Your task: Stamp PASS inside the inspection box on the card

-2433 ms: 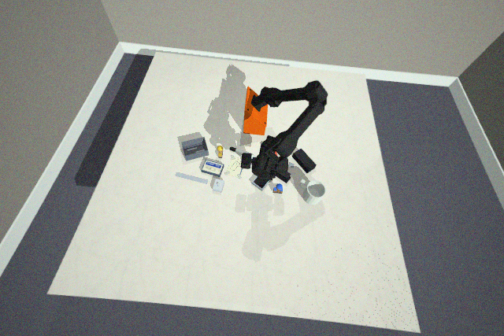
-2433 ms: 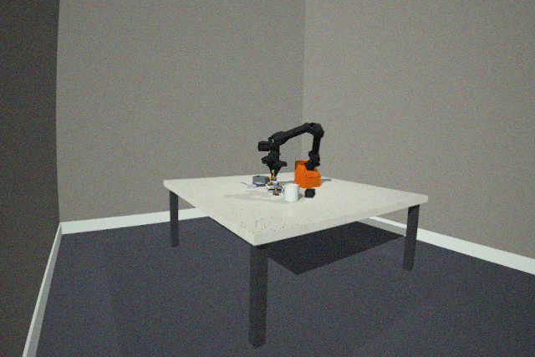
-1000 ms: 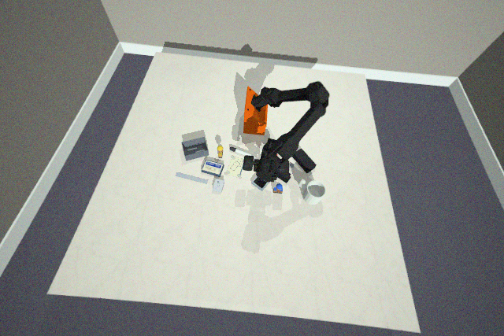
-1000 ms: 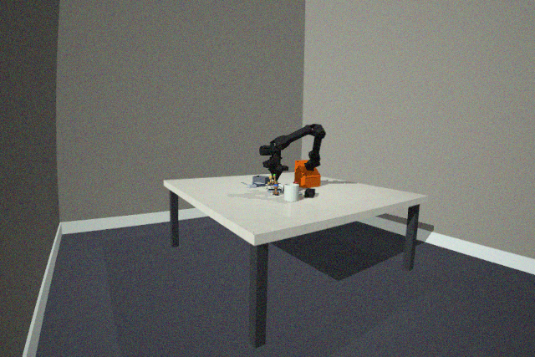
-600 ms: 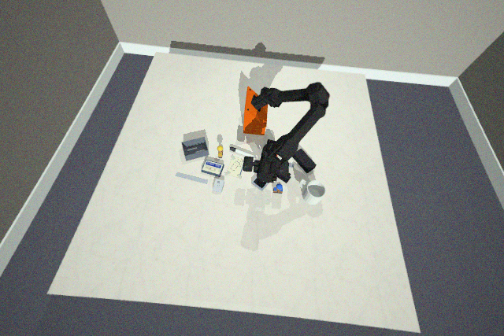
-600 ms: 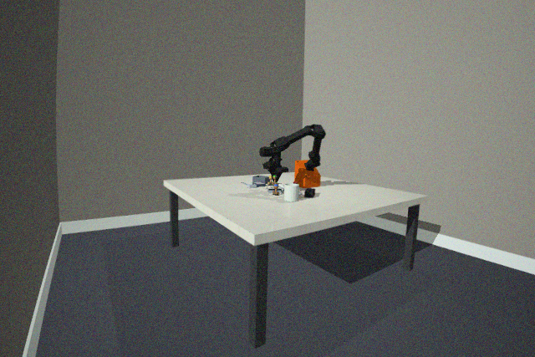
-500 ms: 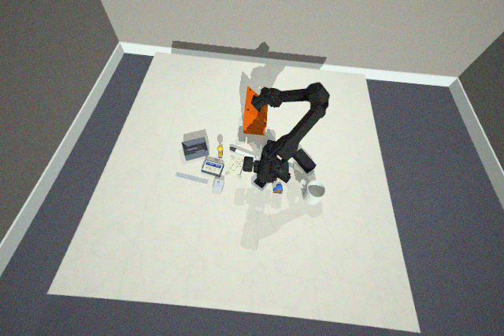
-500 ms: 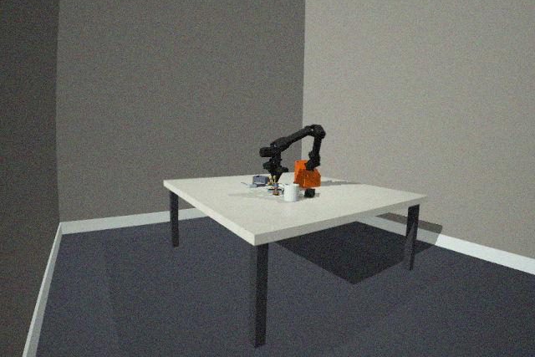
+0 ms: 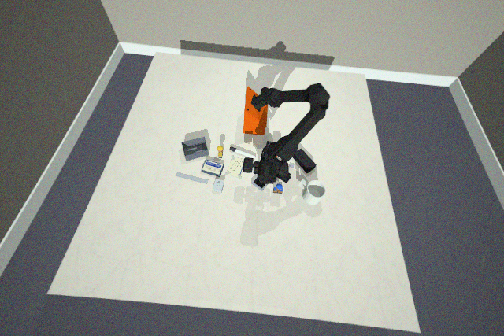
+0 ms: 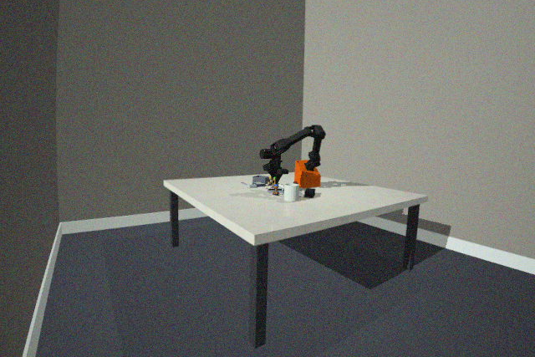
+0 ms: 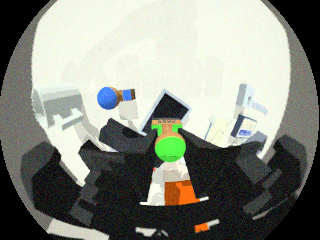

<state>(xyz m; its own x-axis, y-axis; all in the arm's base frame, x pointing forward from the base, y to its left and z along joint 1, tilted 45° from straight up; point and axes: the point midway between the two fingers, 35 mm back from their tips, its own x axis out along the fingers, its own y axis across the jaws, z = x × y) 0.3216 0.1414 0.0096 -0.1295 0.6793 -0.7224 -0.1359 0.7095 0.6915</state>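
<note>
The ink pad is 50 mm below my gripper tip. Also, from my gripper tip: red stamp (130 mm behind, 30 mm to the left, 30 mm below); then blue stamp (80 mm to the left, 40 mm ahead, 30 mm below); then green stamp (10 mm below).
</note>
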